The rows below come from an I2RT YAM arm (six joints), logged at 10 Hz.
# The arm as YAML. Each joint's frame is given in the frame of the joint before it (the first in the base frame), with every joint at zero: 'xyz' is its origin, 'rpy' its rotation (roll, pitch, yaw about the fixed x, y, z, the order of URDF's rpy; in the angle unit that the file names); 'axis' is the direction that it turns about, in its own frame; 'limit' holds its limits. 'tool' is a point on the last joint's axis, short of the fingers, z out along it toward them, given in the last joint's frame.
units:
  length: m
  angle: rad
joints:
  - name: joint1
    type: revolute
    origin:
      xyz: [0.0, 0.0, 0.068]
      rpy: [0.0, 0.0, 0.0]
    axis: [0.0, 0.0, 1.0]
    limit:
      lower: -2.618
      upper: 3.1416
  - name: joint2
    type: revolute
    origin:
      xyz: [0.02, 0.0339, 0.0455]
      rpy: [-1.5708, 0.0, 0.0]
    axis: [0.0, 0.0, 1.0]
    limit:
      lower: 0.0
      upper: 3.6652
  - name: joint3
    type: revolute
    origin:
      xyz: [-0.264, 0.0, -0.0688]
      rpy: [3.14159, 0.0, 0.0]
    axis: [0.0, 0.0, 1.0]
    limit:
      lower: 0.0
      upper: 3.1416
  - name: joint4
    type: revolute
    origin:
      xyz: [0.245, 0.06, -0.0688]
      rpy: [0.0, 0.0, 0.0]
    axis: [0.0, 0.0, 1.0]
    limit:
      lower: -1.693
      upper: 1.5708
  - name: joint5
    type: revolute
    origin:
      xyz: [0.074, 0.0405, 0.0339]
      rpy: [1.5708, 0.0, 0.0]
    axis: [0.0, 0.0, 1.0]
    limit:
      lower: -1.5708
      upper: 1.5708
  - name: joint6
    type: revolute
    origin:
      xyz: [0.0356, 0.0, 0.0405]
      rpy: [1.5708, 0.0, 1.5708]
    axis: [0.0, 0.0, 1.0]
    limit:
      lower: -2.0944
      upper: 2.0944
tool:
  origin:
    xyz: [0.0, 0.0, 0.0]
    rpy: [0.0, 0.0, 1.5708]
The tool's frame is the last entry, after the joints.
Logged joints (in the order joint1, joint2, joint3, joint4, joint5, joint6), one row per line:
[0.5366, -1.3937, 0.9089, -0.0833, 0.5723, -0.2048]
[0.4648, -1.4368, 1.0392, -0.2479, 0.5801, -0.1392]
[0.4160, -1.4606, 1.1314, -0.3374, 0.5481, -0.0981]
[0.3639, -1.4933, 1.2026, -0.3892, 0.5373, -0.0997]
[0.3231, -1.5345, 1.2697, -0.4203, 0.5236, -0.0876]
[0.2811, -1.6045, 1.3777, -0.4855, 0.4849, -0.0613]
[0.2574, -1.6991, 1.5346, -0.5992, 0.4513, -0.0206]
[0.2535, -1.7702, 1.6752, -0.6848, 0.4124, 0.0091]
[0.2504, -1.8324, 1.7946, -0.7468, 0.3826, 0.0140]
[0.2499, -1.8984, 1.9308, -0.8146, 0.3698, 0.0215]
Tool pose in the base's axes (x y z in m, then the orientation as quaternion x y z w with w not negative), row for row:
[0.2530, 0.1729, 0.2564, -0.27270, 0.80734, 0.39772, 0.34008]
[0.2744, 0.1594, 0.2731, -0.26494, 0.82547, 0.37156, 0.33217]
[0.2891, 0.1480, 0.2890, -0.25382, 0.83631, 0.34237, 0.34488]
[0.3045, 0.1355, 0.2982, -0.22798, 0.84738, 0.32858, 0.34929]
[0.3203, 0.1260, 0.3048, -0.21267, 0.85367, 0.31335, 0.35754]
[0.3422, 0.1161, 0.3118, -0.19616, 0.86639, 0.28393, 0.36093]
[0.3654, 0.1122, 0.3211, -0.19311, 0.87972, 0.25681, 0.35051]
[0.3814, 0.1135, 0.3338, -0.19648, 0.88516, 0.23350, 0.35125]
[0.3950, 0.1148, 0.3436, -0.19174, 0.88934, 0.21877, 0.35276]
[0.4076, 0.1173, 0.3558, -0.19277, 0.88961, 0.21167, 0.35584]
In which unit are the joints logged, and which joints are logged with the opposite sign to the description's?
The joints are logged in radians. Opposite sign: joint2, joint5, joint6.
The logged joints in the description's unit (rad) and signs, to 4 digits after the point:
[0.5366, 1.3937, 0.9089, -0.0833, -0.5723, 0.2048]
[0.4648, 1.4368, 1.0392, -0.2479, -0.5801, 0.1392]
[0.4160, 1.4606, 1.1314, -0.3374, -0.5481, 0.0981]
[0.3639, 1.4933, 1.2026, -0.3892, -0.5373, 0.0997]
[0.3231, 1.5345, 1.2697, -0.4203, -0.5236, 0.0876]
[0.2811, 1.6045, 1.3777, -0.4855, -0.4849, 0.0613]
[0.2574, 1.6991, 1.5346, -0.5992, -0.4513, 0.0206]
[0.2535, 1.7702, 1.6752, -0.6848, -0.4124, -0.0091]
[0.2504, 1.8324, 1.7946, -0.7468, -0.3826, -0.0140]
[0.2499, 1.8984, 1.9308, -0.8146, -0.3698, -0.0215]

